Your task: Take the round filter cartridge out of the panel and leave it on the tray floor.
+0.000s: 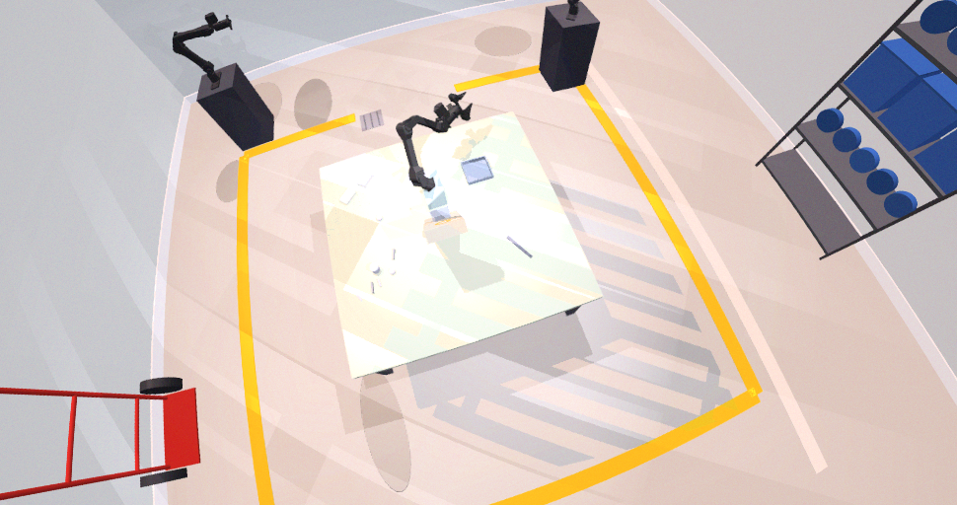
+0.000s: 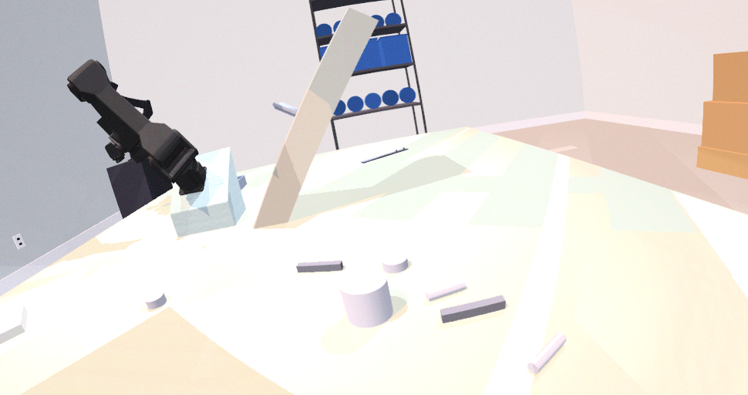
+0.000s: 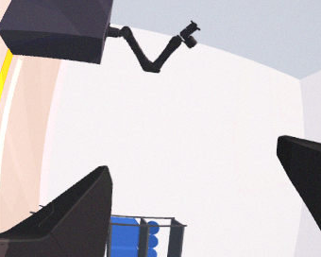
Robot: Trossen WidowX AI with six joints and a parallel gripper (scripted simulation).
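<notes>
My gripper tip is now 750 mm short of the filter cartridge and 340 mm to the left of it. Round my gripper tip: tray: 330 mm ahead, 260 mm below, 70 mm to the right.
</notes>
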